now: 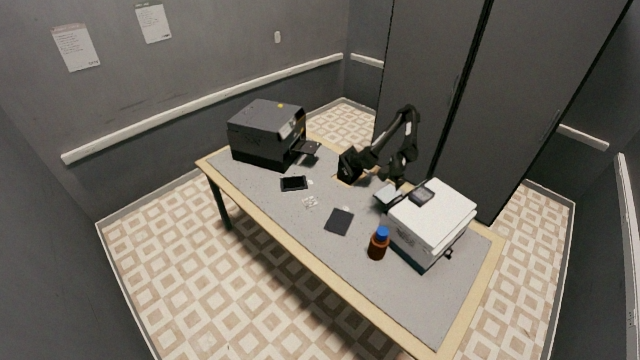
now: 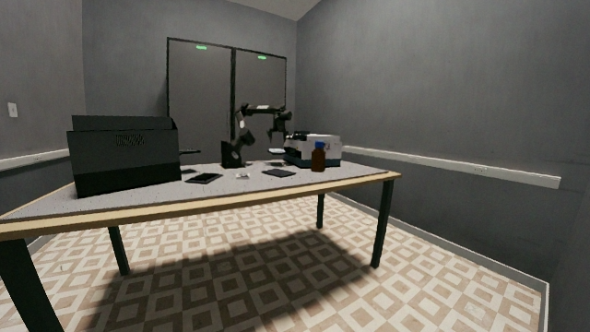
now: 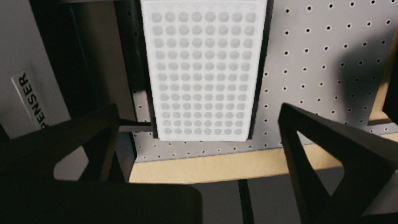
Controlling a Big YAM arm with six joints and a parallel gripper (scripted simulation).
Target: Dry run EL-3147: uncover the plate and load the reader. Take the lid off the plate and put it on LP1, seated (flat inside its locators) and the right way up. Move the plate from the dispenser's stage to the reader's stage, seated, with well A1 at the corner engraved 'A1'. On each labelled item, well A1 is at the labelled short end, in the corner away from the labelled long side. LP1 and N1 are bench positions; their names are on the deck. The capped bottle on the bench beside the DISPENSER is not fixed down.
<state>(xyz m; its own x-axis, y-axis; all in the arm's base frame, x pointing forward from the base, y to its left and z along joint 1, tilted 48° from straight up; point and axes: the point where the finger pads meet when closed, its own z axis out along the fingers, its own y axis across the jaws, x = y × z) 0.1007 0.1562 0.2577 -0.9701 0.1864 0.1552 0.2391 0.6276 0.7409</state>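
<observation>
Now: the white multi-well plate 70 mm below my hand and 10 mm behind it. The rest, counted from my hand: LP1 label (460 mm to the right, 170 mm below, 110 mm ahead); dark flat pad (250 mm ahead, 160 mm below, 130 mm to the right); brown capped bottle (300 mm ahead, 120 mm to the left, 50 mm below).
</observation>
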